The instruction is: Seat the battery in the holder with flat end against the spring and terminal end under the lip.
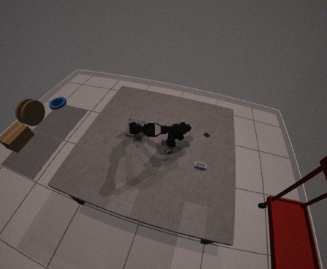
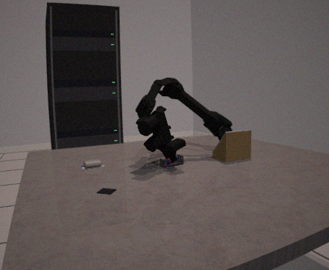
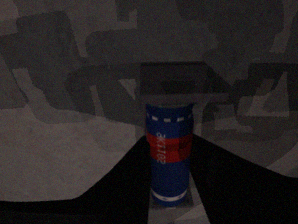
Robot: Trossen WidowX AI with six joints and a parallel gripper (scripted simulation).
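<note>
My gripper tip is 10 mm below the battery. From my gripper tip the other things lie so: black square (280 mm ahead, 230 mm to the left, 10 mm below).
</note>
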